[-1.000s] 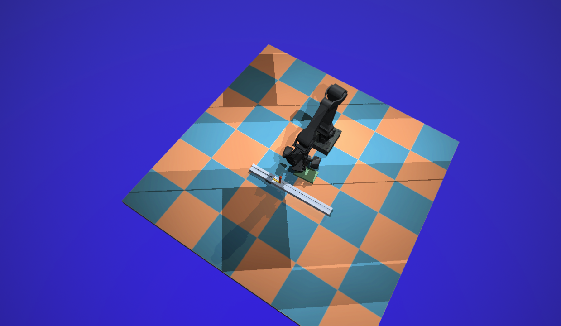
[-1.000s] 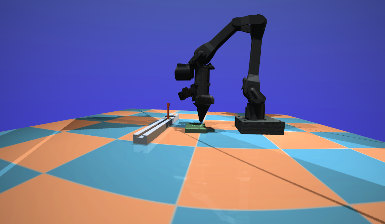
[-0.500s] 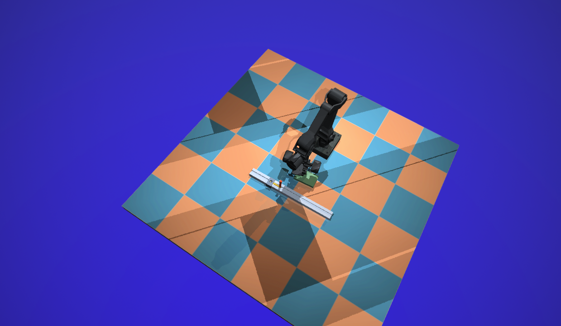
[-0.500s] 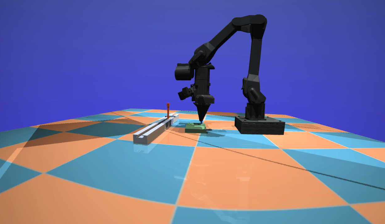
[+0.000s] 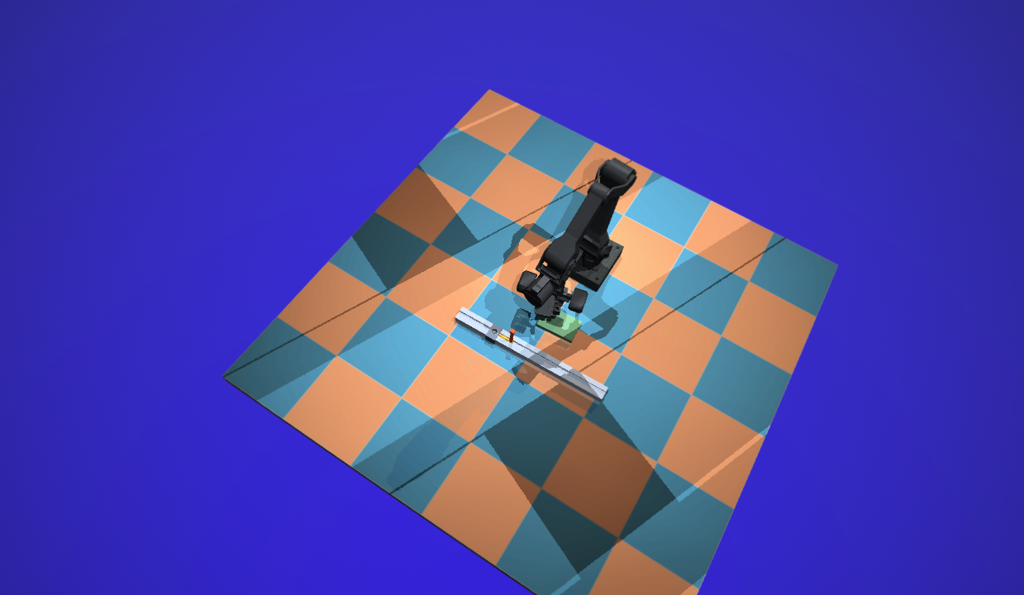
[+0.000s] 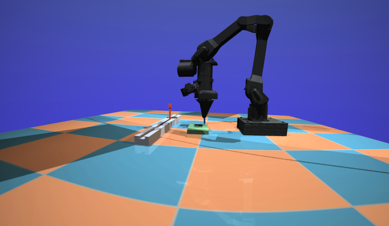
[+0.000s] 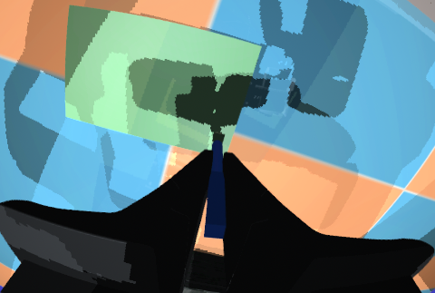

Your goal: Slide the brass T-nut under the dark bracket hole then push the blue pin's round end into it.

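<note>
The green tray lies 3 cm below my gripper tip, 2 cm to the left of it and 1 cm ahead of it. Also, from my gripper tip: blue pin (right at my gripper tip); then brass T-nut (13 cm ahead, 8 cm to the right, 1 cm above).
</note>
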